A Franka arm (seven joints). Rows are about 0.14 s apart.
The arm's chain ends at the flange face. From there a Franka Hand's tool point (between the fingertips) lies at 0.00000 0.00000 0.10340 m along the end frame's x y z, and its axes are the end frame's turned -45 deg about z.
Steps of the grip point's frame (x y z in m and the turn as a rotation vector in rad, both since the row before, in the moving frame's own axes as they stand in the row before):
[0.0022, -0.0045, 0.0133, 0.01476, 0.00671, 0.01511]
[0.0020, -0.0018, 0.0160, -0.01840, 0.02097, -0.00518]
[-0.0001, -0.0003, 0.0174, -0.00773, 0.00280, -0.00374]
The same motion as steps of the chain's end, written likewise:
[-0.0010, -0.0032, 0.0133, 0.01518, -0.00569, 0.01511]
[-0.0027, -0.0025, 0.0160, 0.00182, 0.02784, -0.00518]
[-0.0011, -0.0005, 0.0174, -0.00349, 0.00745, -0.00374]

